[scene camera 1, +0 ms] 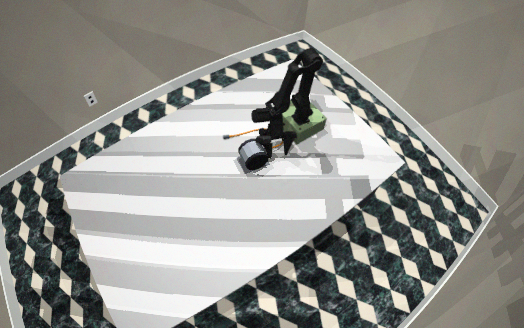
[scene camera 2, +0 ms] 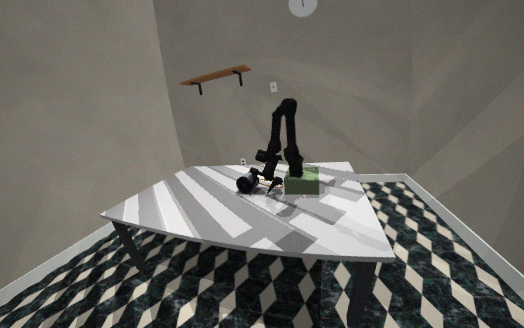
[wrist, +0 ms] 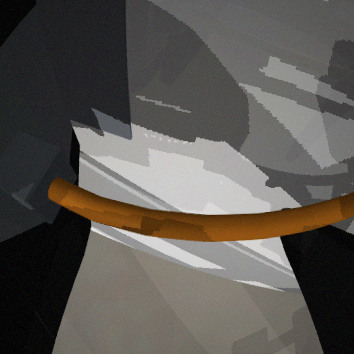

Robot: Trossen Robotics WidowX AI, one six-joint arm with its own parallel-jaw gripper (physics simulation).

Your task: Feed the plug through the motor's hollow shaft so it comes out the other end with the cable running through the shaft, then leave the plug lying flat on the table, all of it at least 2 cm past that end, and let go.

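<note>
The motor, a short grey cylinder with a dark end, lies on its side on the table; a dark part of it fills the upper left of the wrist view. The small grey plug is at the free end of the orange cable, out to the left beyond the motor in scene camera 1. My gripper is open beside the motor. The cable crosses the gap between its fingers, not gripped. Whether the cable enters the shaft is hidden.
The green box stands beneath the arm's base, close to the motor. The arm folds high above it. The white table carries striped shadows. A wooden shelf hangs on the wall.
</note>
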